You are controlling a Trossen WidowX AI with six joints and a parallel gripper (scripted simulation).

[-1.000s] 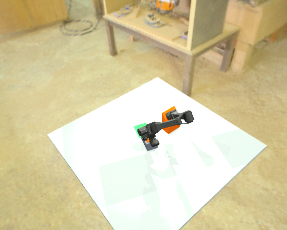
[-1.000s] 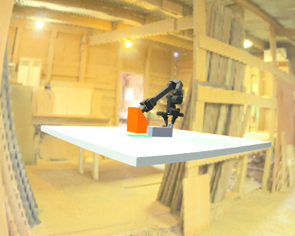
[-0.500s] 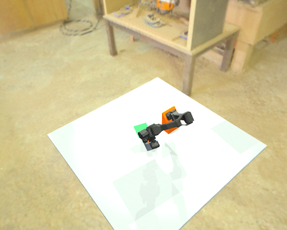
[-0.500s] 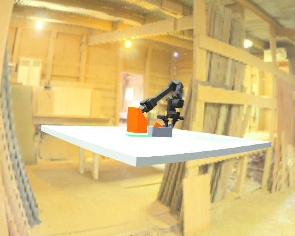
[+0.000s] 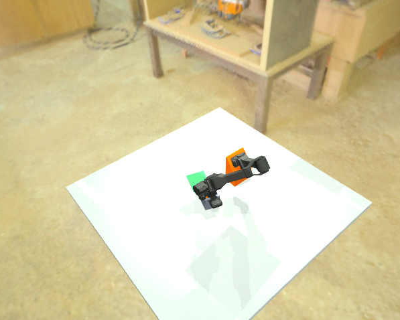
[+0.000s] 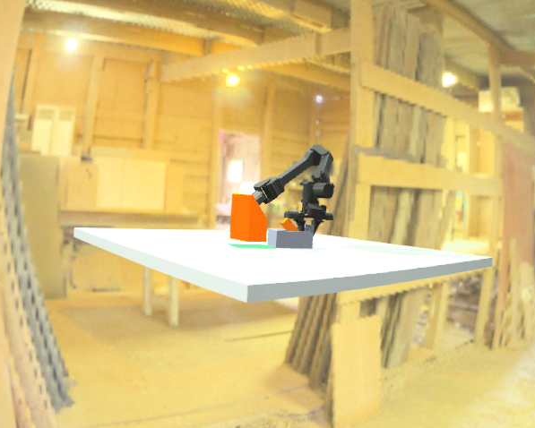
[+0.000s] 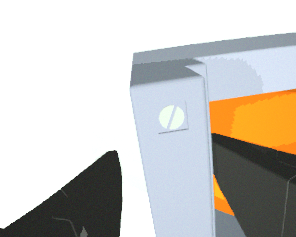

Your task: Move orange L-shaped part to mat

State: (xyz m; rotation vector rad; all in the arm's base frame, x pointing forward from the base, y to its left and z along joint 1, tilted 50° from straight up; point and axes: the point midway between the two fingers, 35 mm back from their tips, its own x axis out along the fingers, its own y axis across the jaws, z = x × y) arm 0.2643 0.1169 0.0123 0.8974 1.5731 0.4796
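Now: gripper tip 50 mm to the left of the orange L-shaped part, 20 mm past it and 10 mm below it. The rest, counted from my gripper tip: green mat (210 mm to the right, 70 mm behind, 50 mm below).
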